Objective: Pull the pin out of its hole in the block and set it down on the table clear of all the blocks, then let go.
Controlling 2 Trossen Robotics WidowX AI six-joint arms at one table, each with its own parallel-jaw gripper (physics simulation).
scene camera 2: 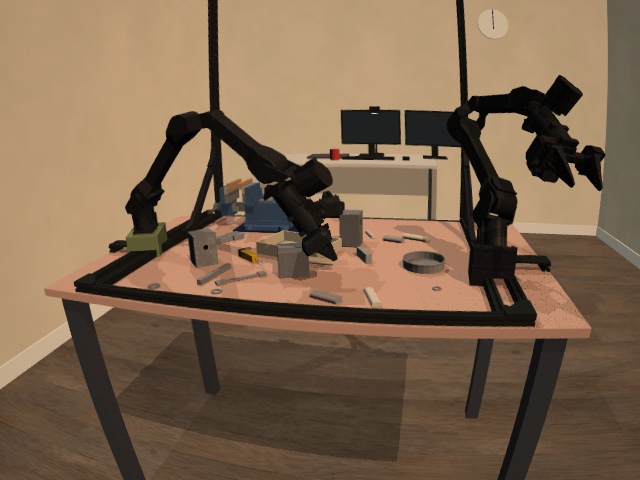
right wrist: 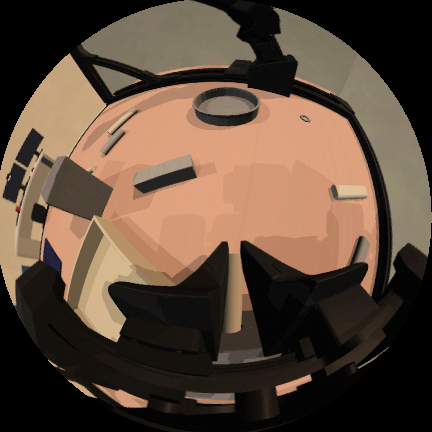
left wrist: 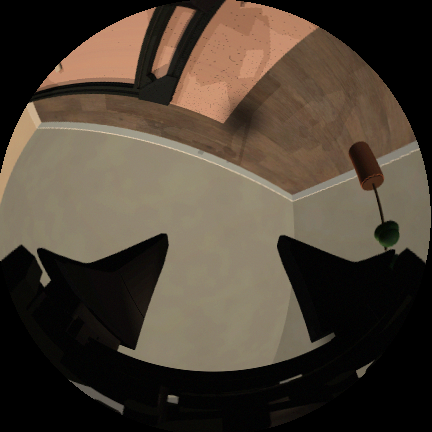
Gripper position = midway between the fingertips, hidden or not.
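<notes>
My left gripper (scene camera 2: 587,187), (left wrist: 224,241). My right gripper (scene camera 2: 335,258). Pale pin (right wrist: 231,323), out of frame in the left wrist view. Round dish (scene camera 2: 424,262), (right wrist: 224,106); out of frame in the left wrist view. Beige tray (scene camera 2: 268,246), (right wrist: 104,256).
</notes>
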